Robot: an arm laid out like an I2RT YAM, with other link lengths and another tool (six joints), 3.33 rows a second.
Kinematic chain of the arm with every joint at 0, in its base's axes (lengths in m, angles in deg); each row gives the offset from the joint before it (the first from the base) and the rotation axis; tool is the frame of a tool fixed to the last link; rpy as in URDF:
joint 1: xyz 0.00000 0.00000 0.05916 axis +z
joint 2: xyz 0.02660 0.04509 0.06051 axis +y
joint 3: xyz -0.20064 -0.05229 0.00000 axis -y
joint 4: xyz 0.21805 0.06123 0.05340 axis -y
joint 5: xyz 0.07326 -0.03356 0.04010 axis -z
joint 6: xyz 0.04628 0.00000 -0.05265 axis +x
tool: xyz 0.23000 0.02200 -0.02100 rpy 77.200 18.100 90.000
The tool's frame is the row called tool.
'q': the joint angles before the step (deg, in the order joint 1, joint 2, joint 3, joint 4, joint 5, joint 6). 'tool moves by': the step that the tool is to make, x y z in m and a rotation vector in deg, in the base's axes. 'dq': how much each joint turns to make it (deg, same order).
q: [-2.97 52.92 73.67 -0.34 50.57 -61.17]
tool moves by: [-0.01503 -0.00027 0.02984 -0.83 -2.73 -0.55]
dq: [0.04 0.15 4.60 -0.63 0.29 -1.36]
